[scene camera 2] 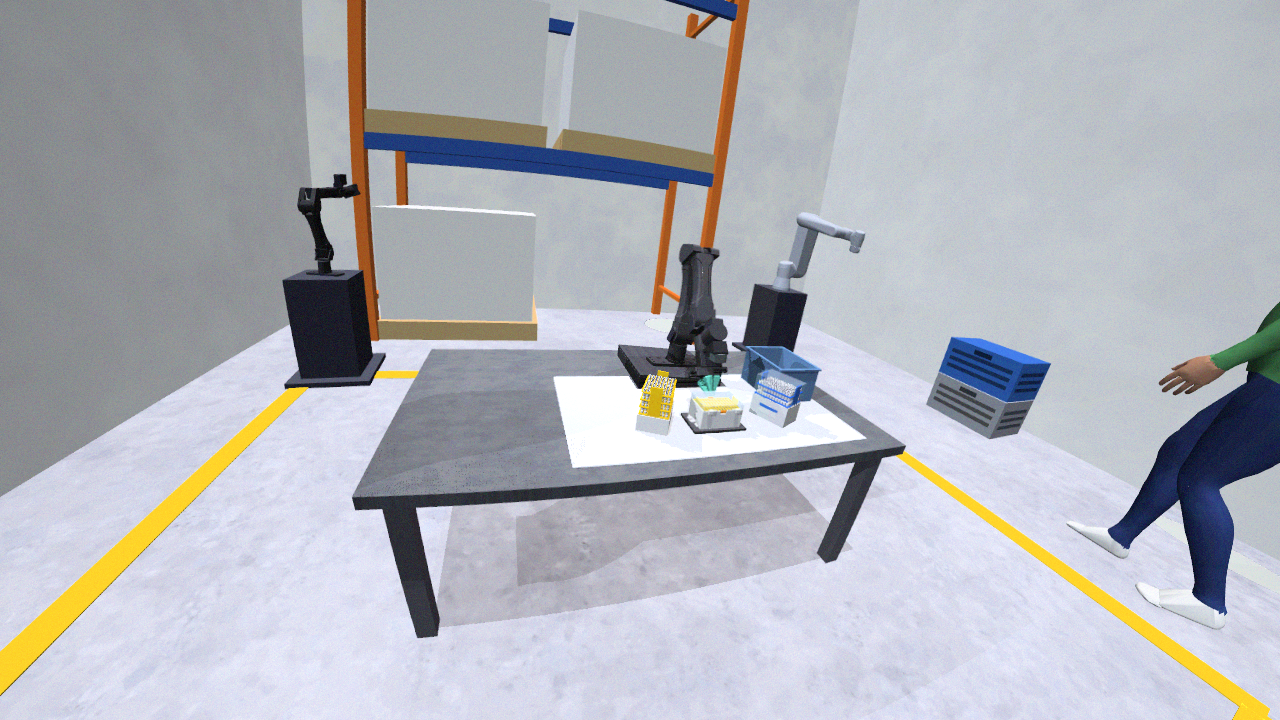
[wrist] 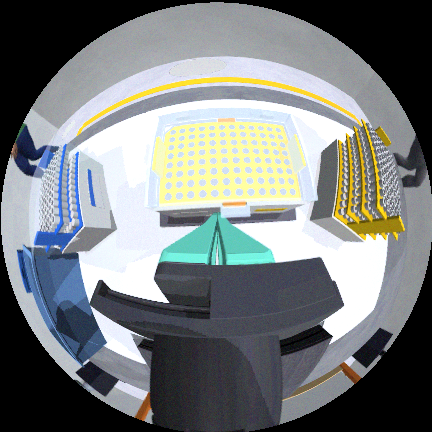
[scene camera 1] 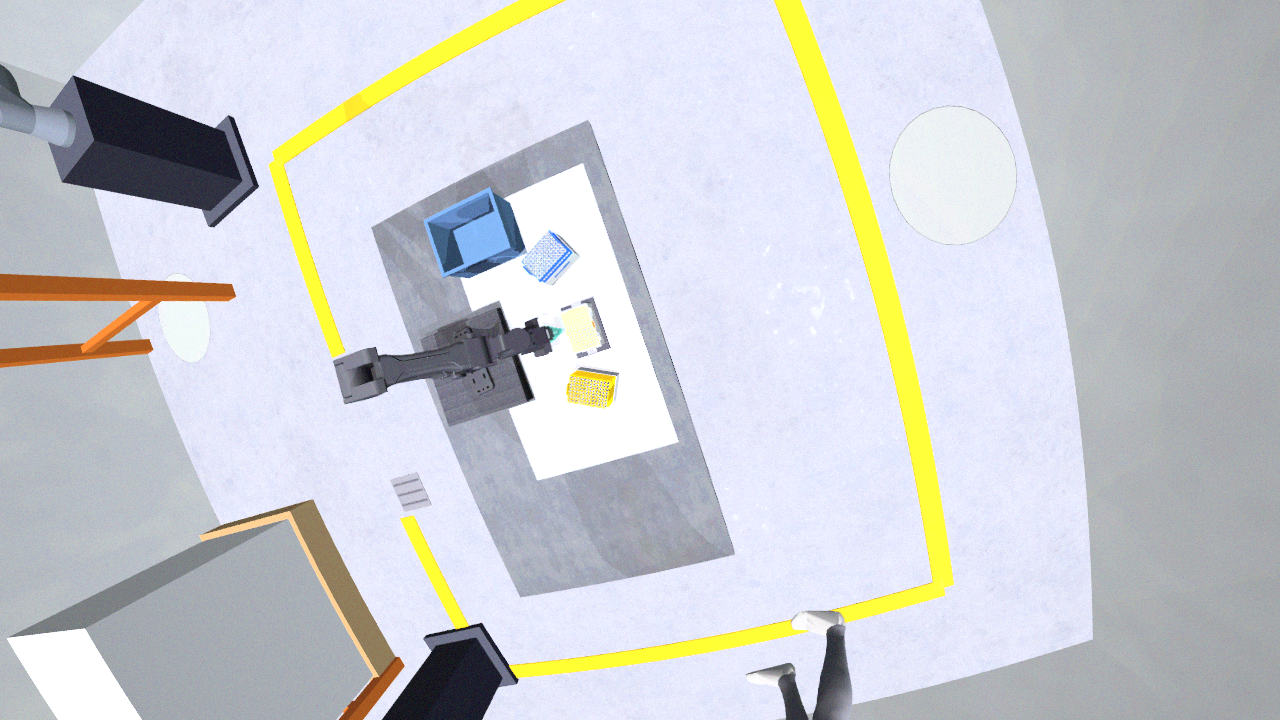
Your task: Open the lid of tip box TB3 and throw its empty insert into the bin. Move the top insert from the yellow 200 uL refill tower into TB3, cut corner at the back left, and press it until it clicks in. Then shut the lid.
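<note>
Tip box TB3 [scene camera 1: 583,327] [scene camera 2: 716,414] [wrist: 187,212] stands on a dark plate at the middle of the white mat. Its clear lid [wrist: 197,113] appears down over the yellow perforated insert [wrist: 225,162]. A pale latch with an orange mark shows at its front. My gripper [scene camera 1: 555,333] [scene camera 2: 709,383] [wrist: 216,218] is shut with nothing between its teal fingertips. The tips are close to the front wall, by the latch; contact cannot be told. The yellow refill tower [scene camera 1: 591,389] [scene camera 2: 657,398] [wrist: 367,187] stands right of TB3 in the wrist view, with several stacked inserts.
The blue bin [scene camera 1: 476,234] [scene camera 2: 780,368] [wrist: 70,305] stands at the lower left in the wrist view. A blue refill tower [scene camera 1: 548,257] [scene camera 2: 776,398] [wrist: 95,195] stands left of TB3, between it and the bin's side of the table [scene camera 1: 617,528] [scene camera 2: 465,429].
</note>
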